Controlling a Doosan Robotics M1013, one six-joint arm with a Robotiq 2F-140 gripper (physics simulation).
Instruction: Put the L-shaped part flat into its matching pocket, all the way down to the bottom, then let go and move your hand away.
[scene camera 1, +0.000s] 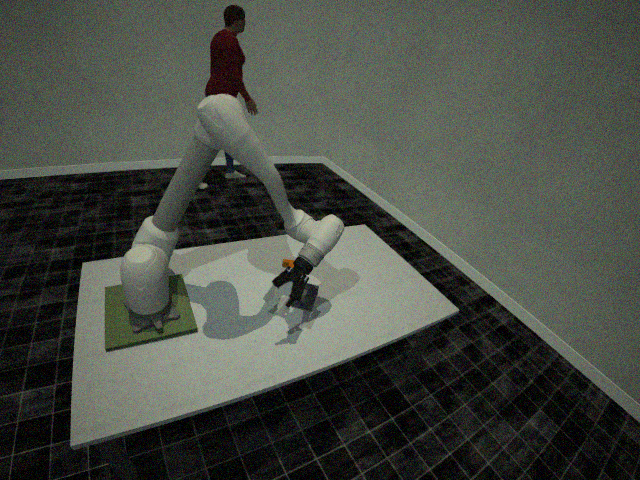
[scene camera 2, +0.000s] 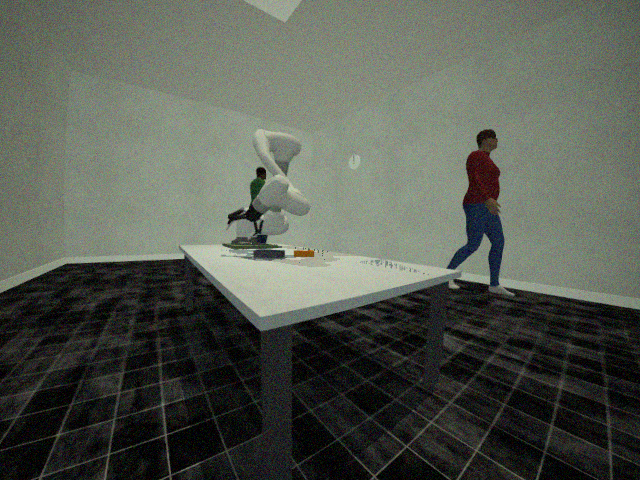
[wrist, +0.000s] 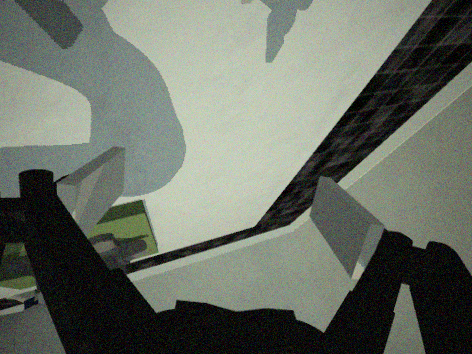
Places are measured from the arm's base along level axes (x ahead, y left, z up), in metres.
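Where they show: gripper, fingertip midpoint: (scene camera 1: 272, 306) (scene camera 2: 237, 233) (wrist: 222, 183); arm's base, origin of the base link: (scene camera 1: 151, 310) (scene camera 2: 246, 244).
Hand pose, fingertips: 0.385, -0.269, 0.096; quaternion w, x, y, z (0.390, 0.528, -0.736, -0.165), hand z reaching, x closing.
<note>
Things, the pixels of their top centre, and the offset from my fingertips, as dx, dy, dz. Level surfaces: height alone.
- orange L-shaped part, middle of its top: (scene camera 1: 288, 266) (scene camera 2: 303, 250) +0.268, +0.262, -0.085
- dark grey block, middle of its top: (scene camera 1: 306, 293) (scene camera 2: 269, 250) +0.225, +0.065, -0.078
- white table, its level: dz -0.115
The orange L-shaped part (scene camera 1: 287, 263) (scene camera 2: 303, 253) lies on the table, partly hidden behind the gripper in scene camera 1. The dark grey block (scene camera 1: 310, 296) (scene camera 2: 268, 254) sits near it, partly covered by a gripper finger in scene camera 1; its pocket cannot be made out. My gripper (scene camera 1: 281, 296) (scene camera 2: 244, 225) (wrist: 222, 183) is open and empty, tilted, above the table. In scene camera 1 it overlaps the block's left edge; in scene camera 2 it shows higher than and left of both things. Neither the part nor the block shows in the wrist view.
The white table (scene camera 1: 206, 382) (scene camera 2: 320, 289) (wrist: 250, 125) carries the arm's green base plate (scene camera 1: 180, 320) (wrist: 132, 222). A person in red (scene camera 1: 225, 62) (scene camera 2: 483, 178) is beyond the table. A person in green (scene camera 2: 255, 188) is partly hidden behind the arm.
</note>
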